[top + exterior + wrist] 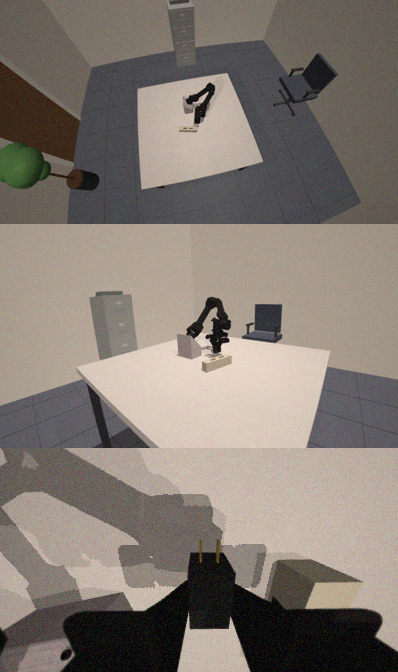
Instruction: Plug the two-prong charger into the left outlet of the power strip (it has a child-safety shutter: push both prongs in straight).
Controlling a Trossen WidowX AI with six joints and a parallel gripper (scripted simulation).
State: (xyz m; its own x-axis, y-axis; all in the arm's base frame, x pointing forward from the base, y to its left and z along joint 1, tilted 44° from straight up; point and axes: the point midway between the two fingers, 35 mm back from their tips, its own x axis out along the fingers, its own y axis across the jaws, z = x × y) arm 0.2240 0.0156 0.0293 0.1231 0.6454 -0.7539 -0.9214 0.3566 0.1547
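My gripper tip is now 2 cm to the right of the two-prong charger, 1 cm below it and 1 cm short of it.
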